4 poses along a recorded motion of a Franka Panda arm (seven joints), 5.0 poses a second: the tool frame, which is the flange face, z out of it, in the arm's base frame.
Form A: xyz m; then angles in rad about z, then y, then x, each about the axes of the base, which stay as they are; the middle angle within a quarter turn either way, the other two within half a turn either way.
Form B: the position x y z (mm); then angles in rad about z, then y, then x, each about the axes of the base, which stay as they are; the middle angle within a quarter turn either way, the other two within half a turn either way. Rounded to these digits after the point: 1 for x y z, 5 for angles.
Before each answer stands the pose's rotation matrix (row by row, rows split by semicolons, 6 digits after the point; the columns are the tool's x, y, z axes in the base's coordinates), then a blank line. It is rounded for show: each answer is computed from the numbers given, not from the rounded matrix.
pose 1, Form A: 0.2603 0.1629 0.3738 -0.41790 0.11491 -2.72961
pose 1, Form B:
0.907916 0.403166 0.114657; 0.329924 -0.856105 0.397786; 0.258532 -0.323328 -0.910286

260.3 162.9 373.8 -0.41790 0.11491 -2.72961
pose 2, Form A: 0.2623 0.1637 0.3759 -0.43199 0.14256 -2.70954
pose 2, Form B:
0.898922 0.414432 0.142078; 0.326178 -0.849593 0.414488; 0.292485 -0.326250 -0.898896

262.3 163.7 375.9 -0.43199 0.14256 -2.70954
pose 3, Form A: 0.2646 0.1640 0.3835 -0.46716 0.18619 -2.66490
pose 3, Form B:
0.877419 0.442569 0.185116; 0.324308 -0.831566 0.450913; 0.353496 -0.335605 -0.873161

264.6 164.0 383.5 -0.46716 0.18619 -2.66490
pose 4, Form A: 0.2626 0.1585 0.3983 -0.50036 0.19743 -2.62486
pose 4, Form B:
0.860365 0.470422 0.196150; 0.332079 -0.809344 0.484445; 0.386646 -0.351662 -0.852548

262.6 158.5 398.3 -0.50036 0.19743 -2.62486
